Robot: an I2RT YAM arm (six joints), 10 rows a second.
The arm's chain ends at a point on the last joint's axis. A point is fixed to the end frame.
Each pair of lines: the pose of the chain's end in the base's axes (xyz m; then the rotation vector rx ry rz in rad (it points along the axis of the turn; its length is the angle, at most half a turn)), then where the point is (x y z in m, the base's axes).
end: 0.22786 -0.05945 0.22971 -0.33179 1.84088 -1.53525
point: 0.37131 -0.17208 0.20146
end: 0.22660 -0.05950 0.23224 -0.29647 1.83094 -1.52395
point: 0.37008 -0.17270 0.20659
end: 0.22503 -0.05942 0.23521 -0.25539 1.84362 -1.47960
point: 0.36904 -0.17160 0.20803
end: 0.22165 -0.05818 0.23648 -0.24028 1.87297 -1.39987
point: 0.36854 -0.16485 0.20320
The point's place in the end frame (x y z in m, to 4 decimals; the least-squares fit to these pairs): -0.0253 0.0308 0.1802
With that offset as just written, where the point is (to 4 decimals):
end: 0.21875 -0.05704 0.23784 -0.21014 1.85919 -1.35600
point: 0.3682 -0.1607 0.2066
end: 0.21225 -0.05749 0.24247 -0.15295 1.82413 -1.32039
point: 0.3636 -0.1602 0.2178
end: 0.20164 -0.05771 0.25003 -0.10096 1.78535 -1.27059
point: 0.3557 -0.1577 0.2321
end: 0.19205 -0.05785 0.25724 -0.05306 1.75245 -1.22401
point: 0.3480 -0.1558 0.2452
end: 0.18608 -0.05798 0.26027 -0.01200 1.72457 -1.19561
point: 0.3426 -0.1556 0.2535
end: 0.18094 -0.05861 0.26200 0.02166 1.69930 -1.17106
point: 0.3378 -0.1558 0.2598
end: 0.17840 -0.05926 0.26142 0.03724 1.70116 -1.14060
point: 0.3362 -0.1550 0.2589
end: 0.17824 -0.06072 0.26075 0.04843 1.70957 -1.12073
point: 0.3363 -0.1559 0.2567
